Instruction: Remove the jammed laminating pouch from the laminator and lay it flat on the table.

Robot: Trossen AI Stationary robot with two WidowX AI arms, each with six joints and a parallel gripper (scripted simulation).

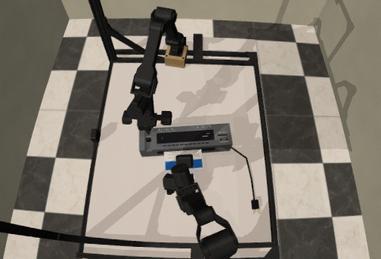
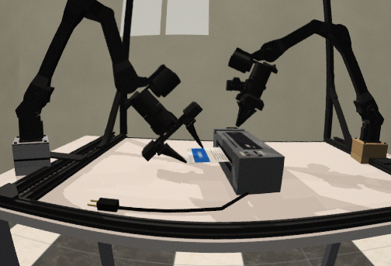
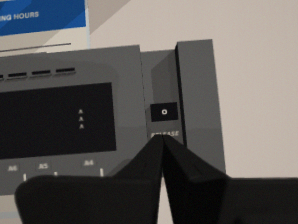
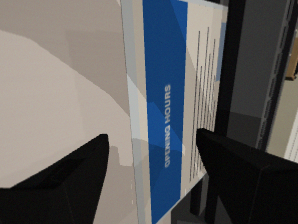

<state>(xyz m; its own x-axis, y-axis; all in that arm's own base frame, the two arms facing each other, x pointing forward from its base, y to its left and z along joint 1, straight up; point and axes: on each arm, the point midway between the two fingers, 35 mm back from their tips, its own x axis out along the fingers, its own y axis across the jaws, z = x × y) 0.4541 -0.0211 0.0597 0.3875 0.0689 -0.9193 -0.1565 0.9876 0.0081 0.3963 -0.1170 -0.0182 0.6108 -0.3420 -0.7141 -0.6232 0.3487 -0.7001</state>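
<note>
The release key is 10 mm behind my left hand, 30 mm to the right of it and 50 mm below it. The rest, counted from my left hand: plug (370 mm ahead, 360 mm to the right, 120 mm below).
</note>
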